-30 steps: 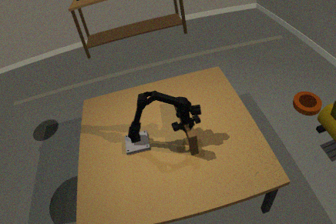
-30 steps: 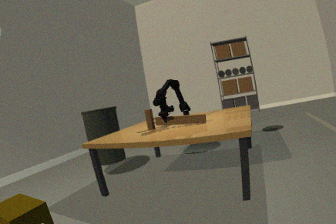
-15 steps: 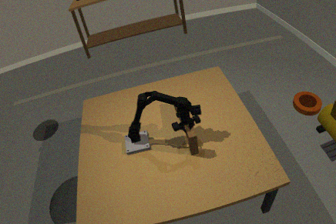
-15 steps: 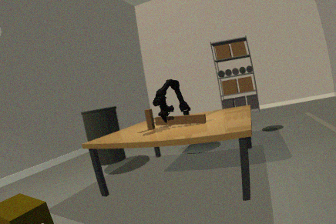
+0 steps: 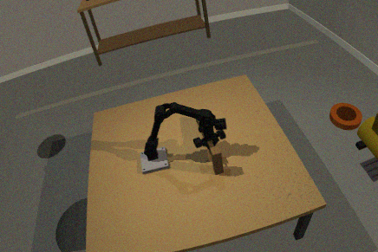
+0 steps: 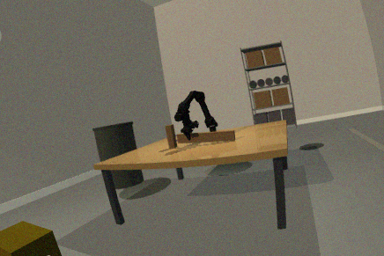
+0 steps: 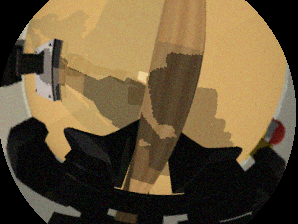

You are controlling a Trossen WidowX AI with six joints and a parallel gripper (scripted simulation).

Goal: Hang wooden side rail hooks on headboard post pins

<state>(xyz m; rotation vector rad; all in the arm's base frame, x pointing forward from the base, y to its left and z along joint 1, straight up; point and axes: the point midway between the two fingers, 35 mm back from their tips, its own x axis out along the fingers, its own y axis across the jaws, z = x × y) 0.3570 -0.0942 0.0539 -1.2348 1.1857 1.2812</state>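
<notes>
Right now the wooden headboard post is 150 mm to the right of my gripper tip and 40 mm above it.
</notes>
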